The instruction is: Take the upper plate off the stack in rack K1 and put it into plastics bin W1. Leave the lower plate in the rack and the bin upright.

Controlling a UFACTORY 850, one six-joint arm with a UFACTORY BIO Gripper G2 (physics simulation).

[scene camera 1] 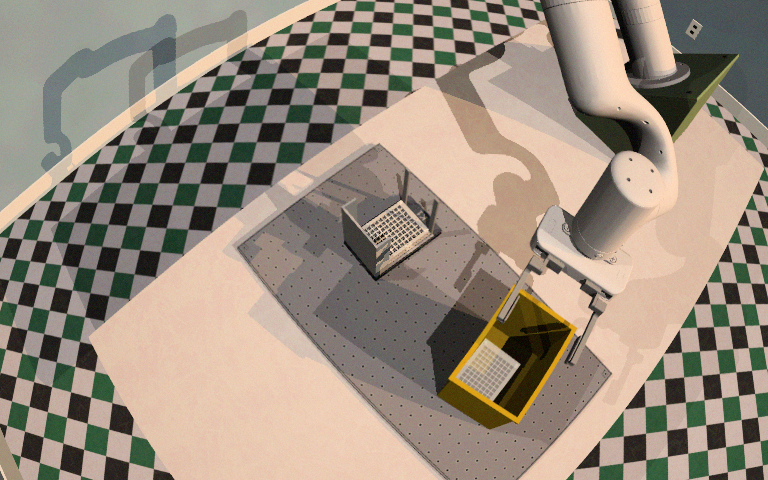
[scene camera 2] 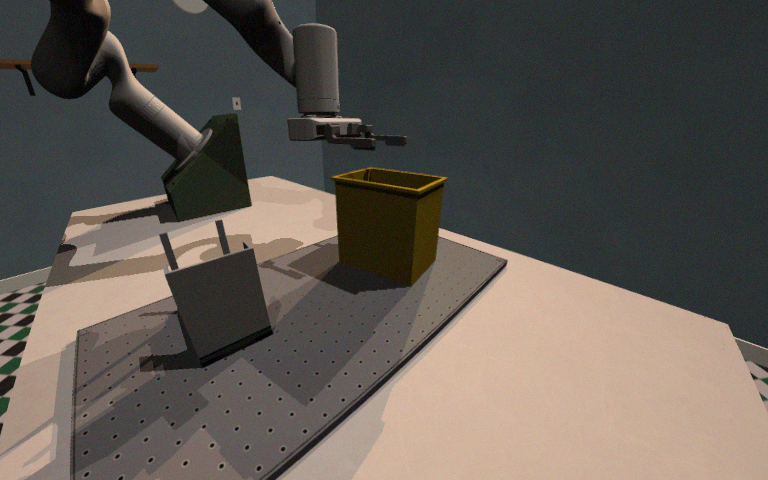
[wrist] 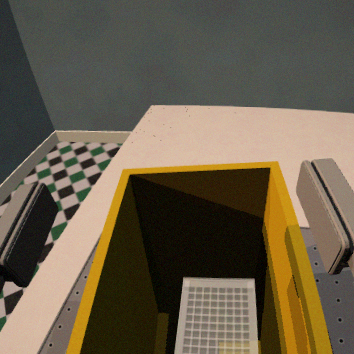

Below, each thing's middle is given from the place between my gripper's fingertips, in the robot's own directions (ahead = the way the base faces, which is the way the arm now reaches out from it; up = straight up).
My gripper is now 20 mm short of the gridded plate [scene camera 1: 488, 370], 20 mm to the left of it and 230 mm above it.
